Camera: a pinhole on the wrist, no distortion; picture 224 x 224 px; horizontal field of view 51.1 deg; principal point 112.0 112.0 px. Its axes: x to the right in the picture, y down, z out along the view. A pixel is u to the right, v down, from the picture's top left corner.
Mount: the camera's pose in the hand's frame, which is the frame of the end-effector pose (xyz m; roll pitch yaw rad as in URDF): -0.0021 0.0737 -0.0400 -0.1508 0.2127 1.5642
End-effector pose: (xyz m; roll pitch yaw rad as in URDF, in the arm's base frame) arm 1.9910 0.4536 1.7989 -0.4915 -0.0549 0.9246
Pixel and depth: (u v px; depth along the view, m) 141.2 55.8 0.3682
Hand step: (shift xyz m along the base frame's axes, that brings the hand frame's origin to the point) -0.2473 0.2121 0.1893
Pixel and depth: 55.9 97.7 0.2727
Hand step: -0.1598 0.0748 0.1778
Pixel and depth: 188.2 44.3 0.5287
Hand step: -0.3880 0.3658 0.2383
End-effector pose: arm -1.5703 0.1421 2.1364 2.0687 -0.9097 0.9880
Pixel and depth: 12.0 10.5 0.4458
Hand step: 0.4730 -0.0036 -0.0465
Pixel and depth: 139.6 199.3 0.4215
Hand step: 0.2433 -0.3430 -0.1599
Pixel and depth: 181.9 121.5 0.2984
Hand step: 0.1986 -0.2559 0.0078
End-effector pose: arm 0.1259 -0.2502 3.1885 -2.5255 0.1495 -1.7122
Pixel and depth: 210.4 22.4 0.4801
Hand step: -0.0739 -0.0158 -0.5607
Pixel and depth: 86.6 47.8 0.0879
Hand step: -0.0378 0.0103 -0.0897
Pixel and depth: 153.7 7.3 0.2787
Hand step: -0.0177 -0.0322 -0.3083
